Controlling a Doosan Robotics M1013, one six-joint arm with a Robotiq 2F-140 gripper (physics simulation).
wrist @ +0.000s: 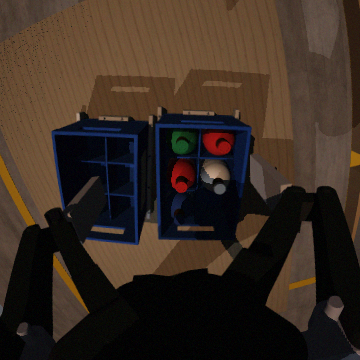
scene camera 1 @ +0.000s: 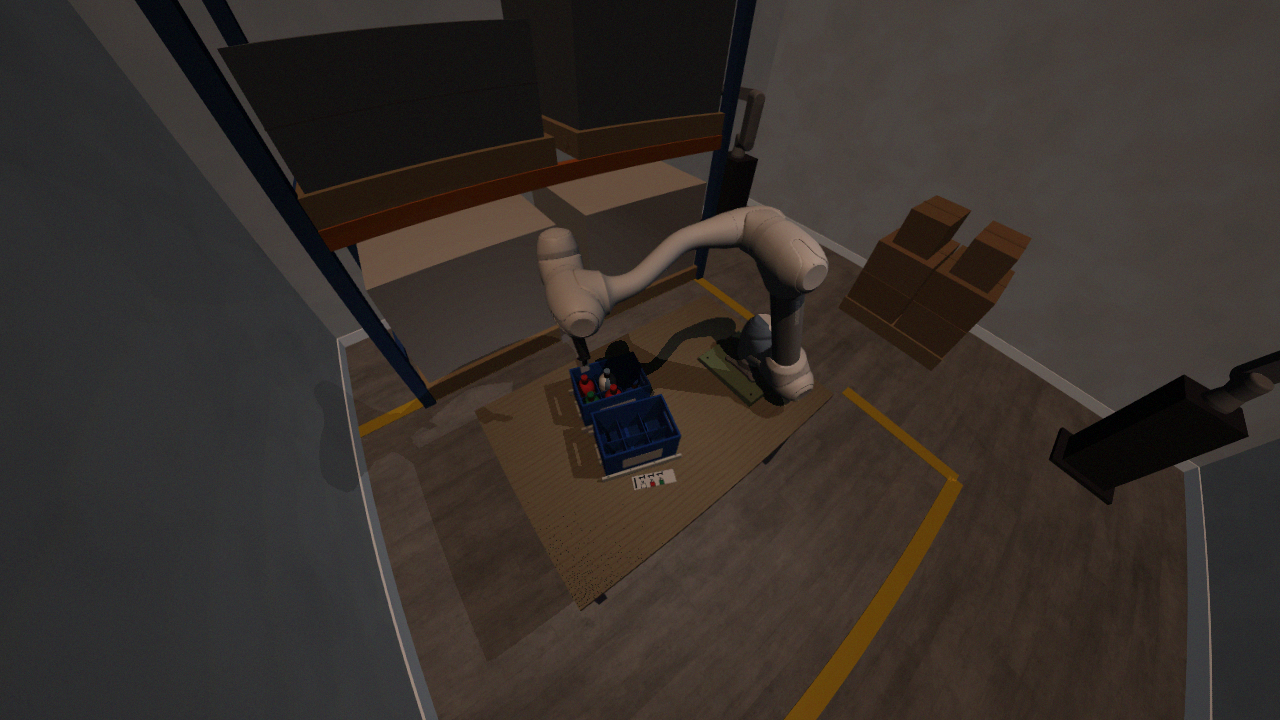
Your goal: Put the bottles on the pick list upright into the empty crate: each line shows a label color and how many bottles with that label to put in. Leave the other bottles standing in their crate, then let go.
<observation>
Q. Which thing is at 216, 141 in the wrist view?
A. A red bottle.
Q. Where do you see a blue bottle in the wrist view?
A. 178, 205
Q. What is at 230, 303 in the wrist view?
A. My gripper.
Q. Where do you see a green bottle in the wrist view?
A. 180, 140
</observation>
